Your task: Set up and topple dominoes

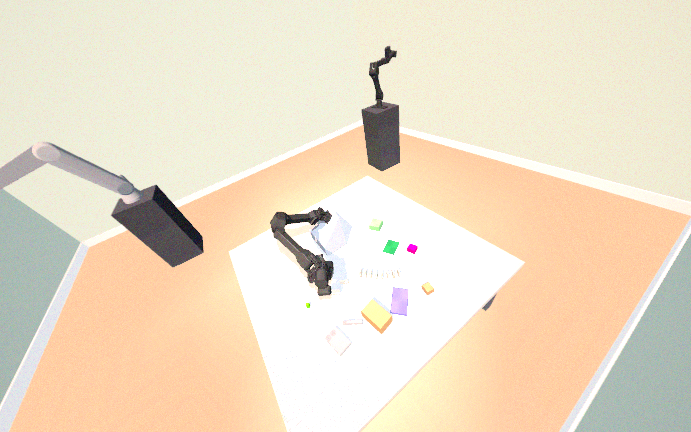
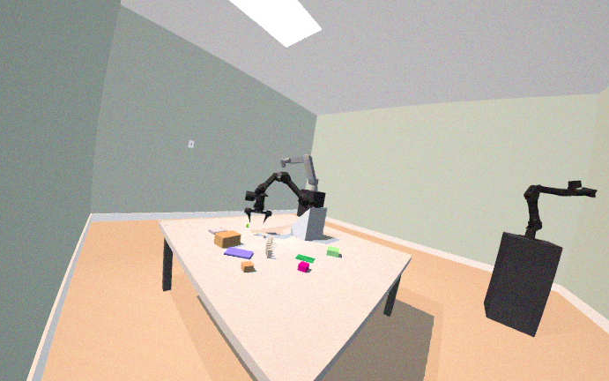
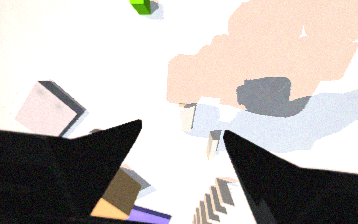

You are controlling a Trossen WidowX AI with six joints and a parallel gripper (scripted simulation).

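Now: the tiny green cube 1 cm behind my gripper tip, 14 cm to the right of it and 6 cm below it. The rest, counted from my gripper tip: orange cube 28 cm ahead, 41 cm to the left, 6 cm below; green tile 5 cm behind, 45 cm to the left, 7 cm below; purple slab 25 cm ahead, 26 cm to the left, 6 cm below.
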